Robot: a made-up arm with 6 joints.
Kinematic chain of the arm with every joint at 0, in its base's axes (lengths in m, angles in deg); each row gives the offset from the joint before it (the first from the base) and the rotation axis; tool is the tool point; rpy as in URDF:
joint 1: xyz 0 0 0.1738 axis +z
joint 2: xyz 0 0 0 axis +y
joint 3: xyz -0.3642 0 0.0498 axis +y
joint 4: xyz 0.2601 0 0.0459 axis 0.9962 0 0.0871
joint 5: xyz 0 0 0 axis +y
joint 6: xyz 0.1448 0 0.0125 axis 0.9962 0 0.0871
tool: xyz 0 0 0 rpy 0 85 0
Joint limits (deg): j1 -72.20..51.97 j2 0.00..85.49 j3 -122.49..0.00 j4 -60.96..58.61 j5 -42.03..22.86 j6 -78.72..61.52
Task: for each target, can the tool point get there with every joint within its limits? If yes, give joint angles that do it. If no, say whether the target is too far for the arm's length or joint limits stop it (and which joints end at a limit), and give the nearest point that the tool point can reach.
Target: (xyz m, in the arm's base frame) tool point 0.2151 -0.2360 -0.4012
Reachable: no: joint limits stop it (at a limit: joint 2) | nearest point 0.0974 -0.1069 0.1504 | short by 0.579 m
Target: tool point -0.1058 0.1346 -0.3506
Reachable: no: joint limits stop it (at a limit: joint 1, joint 2, joint 3) | nearest point 0.0185 0.0832 0.1448 | short by 0.513 m
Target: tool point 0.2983 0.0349 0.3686
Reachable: yes | joints -0.02 71.89 -30.98 -32.28 -26.87 24.69
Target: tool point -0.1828 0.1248 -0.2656
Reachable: no: joint limits stop it (at a limit: joint 1, joint 2, joint 3, joint 5) | nearest point 0.0111 0.0837 0.1470 | short by 0.458 m
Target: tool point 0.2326 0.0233 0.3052
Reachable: yes | joints 0.61 64.59 -21.35 -49.17 -10.96 -57.89
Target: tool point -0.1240 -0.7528 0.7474
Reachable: no: too far | nearest point -0.2688 -0.4784 0.6386 | short by 0.329 m
